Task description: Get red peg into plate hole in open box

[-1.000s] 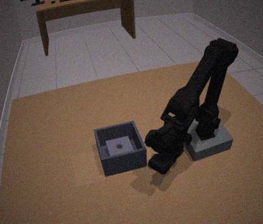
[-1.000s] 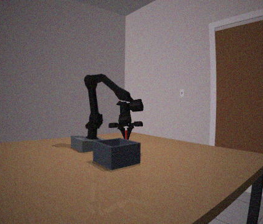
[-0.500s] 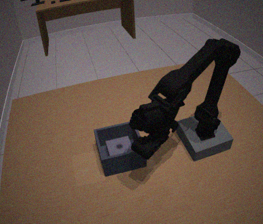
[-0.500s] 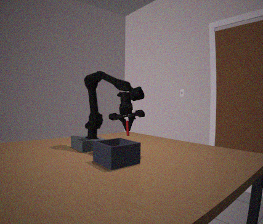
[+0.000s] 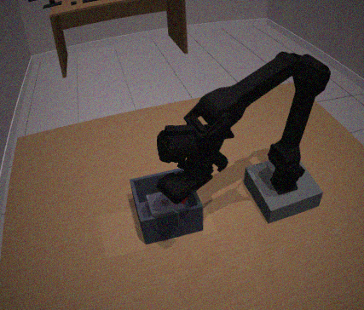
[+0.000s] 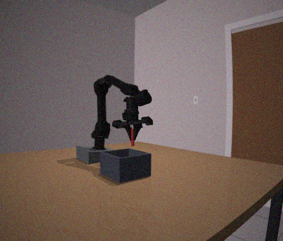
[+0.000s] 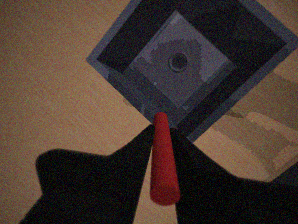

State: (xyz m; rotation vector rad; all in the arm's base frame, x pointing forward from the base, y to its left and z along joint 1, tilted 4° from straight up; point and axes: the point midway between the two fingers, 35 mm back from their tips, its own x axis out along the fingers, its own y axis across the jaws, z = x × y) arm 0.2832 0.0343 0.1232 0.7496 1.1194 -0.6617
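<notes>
The plate lies 40 mm ahead of my gripper tip, 70 mm to the right of it and 90 mm below it. Round my gripper tip: grey box: 40 mm ahead, 70 mm to the right, 110 mm below; red peg: 10 mm above.
</notes>
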